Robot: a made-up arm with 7 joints.
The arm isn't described. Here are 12 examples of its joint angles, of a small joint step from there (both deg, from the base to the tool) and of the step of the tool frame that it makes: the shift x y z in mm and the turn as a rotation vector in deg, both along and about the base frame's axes.
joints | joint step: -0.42 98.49 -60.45 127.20 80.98 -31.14 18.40 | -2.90 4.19 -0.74 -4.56 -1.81 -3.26 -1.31
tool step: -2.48 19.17 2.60 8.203 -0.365 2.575
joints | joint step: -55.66 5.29 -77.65 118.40 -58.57 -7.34 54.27 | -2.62 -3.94 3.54 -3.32 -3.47 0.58 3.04
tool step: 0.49 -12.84 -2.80 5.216 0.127 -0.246
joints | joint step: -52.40 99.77 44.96 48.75 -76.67 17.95 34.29 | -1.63 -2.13 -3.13 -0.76 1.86 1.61 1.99
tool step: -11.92 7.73 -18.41 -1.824 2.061 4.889
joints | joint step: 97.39 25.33 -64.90 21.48 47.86 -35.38 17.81 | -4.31 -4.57 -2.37 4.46 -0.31 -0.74 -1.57
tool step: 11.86 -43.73 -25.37 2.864 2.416 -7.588
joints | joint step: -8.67 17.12 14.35 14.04 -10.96 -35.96 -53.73 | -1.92 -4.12 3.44 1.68 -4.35 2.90 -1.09
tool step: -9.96 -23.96 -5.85 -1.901 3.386 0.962
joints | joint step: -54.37 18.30 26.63 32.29 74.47 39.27 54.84 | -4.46 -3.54 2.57 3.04 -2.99 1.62 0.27
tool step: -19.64 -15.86 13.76 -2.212 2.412 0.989
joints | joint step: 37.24 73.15 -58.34 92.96 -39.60 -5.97 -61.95 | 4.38 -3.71 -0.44 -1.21 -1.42 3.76 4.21
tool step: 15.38 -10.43 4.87 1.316 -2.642 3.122
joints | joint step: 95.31 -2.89 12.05 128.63 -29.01 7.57 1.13 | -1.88 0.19 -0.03 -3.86 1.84 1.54 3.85
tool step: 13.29 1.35 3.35 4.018 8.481 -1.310
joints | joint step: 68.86 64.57 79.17 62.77 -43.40 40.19 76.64 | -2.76 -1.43 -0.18 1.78 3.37 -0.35 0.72
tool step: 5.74 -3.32 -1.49 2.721 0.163 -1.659
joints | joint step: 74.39 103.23 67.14 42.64 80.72 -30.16 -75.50 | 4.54 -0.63 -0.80 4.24 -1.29 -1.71 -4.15
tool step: -7.67 -8.26 -8.13 -0.038 -6.045 0.754
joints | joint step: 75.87 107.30 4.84 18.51 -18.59 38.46 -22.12 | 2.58 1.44 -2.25 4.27 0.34 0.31 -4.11
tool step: -7.50 -6.89 8.21 4.639 1.953 4.565
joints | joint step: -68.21 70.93 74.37 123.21 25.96 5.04 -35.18 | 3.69 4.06 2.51 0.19 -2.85 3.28 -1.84
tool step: 9.81 -6.48 17.29 4.484 -6.996 0.642
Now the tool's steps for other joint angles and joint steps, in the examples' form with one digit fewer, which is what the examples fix.
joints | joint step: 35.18 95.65 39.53 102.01 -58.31 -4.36 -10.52 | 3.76 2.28 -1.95 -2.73 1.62 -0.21 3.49
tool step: -11.0 3.2 8.6 -4.08 -0.02 2.21
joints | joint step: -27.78 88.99 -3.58 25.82 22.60 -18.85 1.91 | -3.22 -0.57 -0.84 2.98 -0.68 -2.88 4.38
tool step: 1.3 -4.2 -11.9 -5.68 7.09 -5.04
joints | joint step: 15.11 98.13 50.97 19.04 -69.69 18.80 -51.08 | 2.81 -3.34 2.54 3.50 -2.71 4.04 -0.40
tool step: 2.7 0.6 -11.5 0.91 -4.32 2.36
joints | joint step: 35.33 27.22 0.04 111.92 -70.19 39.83 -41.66 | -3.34 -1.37 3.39 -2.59 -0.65 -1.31 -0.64
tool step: 2.0 8.0 -14.8 -1.84 3.65 2.67
